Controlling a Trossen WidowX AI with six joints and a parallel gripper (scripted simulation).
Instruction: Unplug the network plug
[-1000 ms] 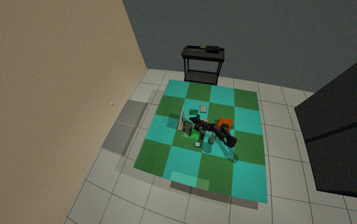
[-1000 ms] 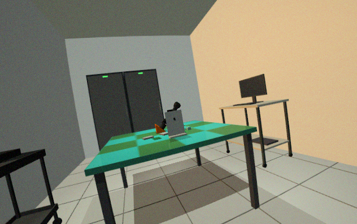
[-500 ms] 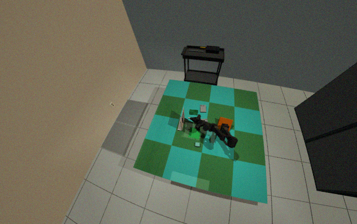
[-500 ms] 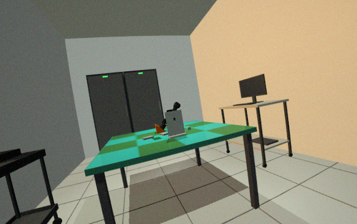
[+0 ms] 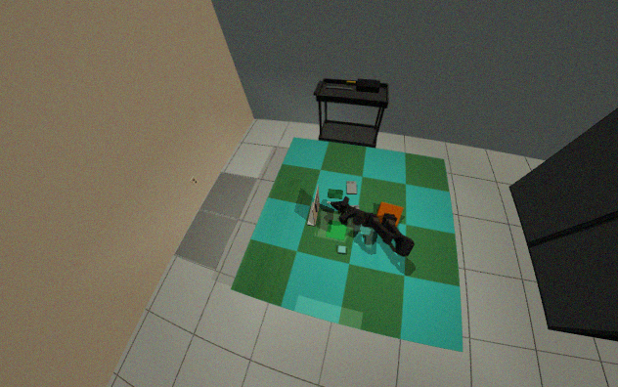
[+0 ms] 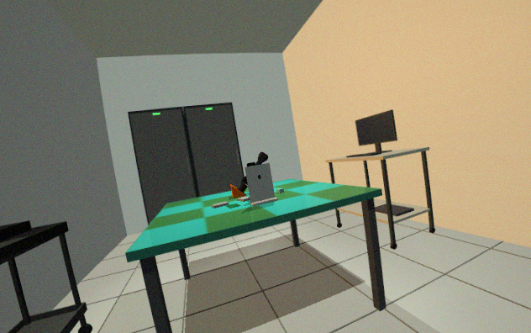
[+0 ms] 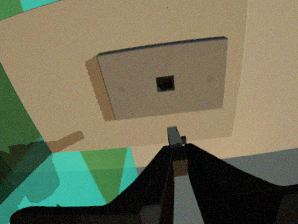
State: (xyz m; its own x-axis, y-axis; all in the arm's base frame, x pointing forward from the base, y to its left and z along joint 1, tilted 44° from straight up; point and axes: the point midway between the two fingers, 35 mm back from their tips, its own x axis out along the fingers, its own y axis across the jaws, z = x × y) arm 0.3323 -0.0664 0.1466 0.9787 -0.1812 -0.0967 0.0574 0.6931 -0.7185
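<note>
Now: gripper tip 70 mm past the green square, 90 mm to the right of it and 170 mm above it. Round my gripper tip: network plug: 10 mm ahead; then upright panel: 90 mm ahead, 20 mm to the left, 60 mm below.
</note>
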